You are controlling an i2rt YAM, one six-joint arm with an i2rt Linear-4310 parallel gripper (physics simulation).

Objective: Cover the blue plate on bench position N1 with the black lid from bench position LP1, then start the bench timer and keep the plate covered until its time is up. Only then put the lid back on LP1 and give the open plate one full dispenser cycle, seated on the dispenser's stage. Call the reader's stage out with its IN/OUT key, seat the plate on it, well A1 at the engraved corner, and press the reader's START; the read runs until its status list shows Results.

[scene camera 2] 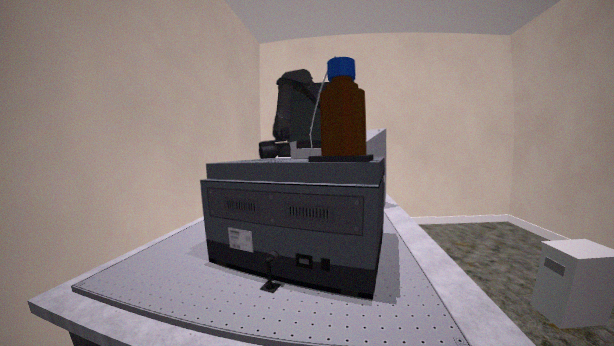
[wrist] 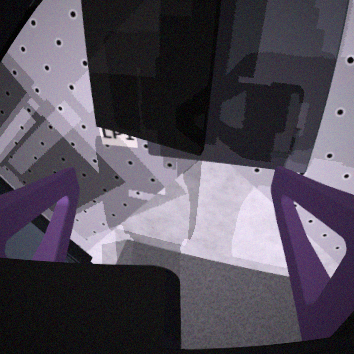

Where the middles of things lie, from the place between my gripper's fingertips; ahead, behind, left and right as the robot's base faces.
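The black lid (wrist: 150,76) is here, and my hand is 1 cm short of it, 5 cm to the right of it and 7 cm above it. Going by their middles, the black lid is the nearest to my hand of the things named here. There's an amber bottle (scene camera 2: 342,109) too, 16 cm behind my hand, 44 cm to the left of it and 22 cm above it.
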